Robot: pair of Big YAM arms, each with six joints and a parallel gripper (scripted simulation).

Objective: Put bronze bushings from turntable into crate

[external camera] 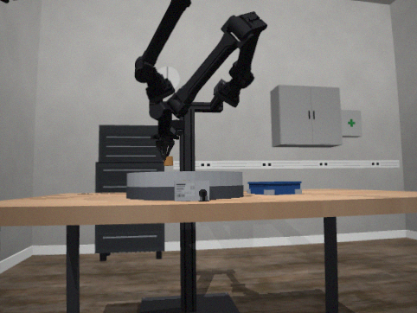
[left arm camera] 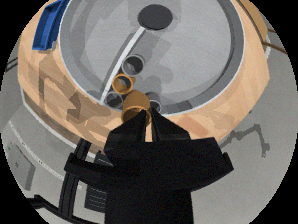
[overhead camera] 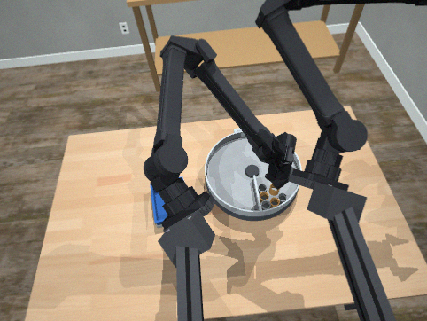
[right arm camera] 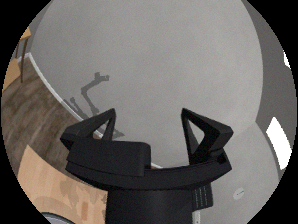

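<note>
The blue crate is 43 cm to the left of my left hand, 13 cm below it and 10 cm ahead of it.
</note>
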